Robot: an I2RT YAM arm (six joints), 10 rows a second.
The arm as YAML. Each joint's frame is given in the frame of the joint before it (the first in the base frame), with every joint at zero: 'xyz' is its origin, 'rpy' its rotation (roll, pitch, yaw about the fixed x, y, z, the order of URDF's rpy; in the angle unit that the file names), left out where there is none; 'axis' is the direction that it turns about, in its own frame. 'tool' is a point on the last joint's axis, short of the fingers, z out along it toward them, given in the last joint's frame.
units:
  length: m
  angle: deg
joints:
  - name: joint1
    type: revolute
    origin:
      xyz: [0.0, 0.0, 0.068]
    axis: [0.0, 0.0, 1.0]
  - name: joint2
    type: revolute
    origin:
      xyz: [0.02, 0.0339, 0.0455]
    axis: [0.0, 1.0, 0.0]
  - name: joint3
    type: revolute
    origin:
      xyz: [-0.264, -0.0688, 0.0]
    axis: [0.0, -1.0, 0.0]
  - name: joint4
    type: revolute
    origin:
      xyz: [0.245, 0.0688, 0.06]
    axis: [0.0, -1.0, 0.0]
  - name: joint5
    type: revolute
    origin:
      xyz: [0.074, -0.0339, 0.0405]
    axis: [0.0, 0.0, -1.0]
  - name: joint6
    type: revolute
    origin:
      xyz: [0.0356, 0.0, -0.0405]
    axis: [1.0, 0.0, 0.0]
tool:
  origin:
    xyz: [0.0, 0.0, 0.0]
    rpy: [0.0, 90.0, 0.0]
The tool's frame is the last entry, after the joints.
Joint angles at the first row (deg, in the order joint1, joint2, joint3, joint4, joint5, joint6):
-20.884 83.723 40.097 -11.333 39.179 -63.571
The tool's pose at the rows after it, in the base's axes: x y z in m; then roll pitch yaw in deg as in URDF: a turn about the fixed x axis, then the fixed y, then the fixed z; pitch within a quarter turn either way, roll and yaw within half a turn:
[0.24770, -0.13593, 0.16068, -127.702, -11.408, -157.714]
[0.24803, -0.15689, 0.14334, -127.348, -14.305, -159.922]
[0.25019, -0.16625, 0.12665, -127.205, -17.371, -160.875]
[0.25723, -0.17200, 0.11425, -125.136, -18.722, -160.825]
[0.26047, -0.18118, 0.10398, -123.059, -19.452, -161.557]
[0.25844, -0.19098, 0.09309, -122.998, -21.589, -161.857]
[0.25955, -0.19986, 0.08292, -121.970, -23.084, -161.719]
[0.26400, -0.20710, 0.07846, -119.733, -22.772, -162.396]
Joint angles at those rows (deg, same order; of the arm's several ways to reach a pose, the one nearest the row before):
-24.185 86.979 40.096 -3.836 39.244 -66.588
-27.834 92.115 40.097 1.802 40.097 -70.062
-29.081 96.641 40.098 5.912 41.714 -72.401
-29.278 100.750 40.096 12.581 42.894 -75.353
-30.392 104.335 40.119 19.049 43.506 -78.149
-32.075 107.373 40.205 22.722 43.681 -81.145
-33.298 110.761 40.512 27.967 43.616 -84.575
-33.911 113.317 41.343 32.751 43.681 -86.389

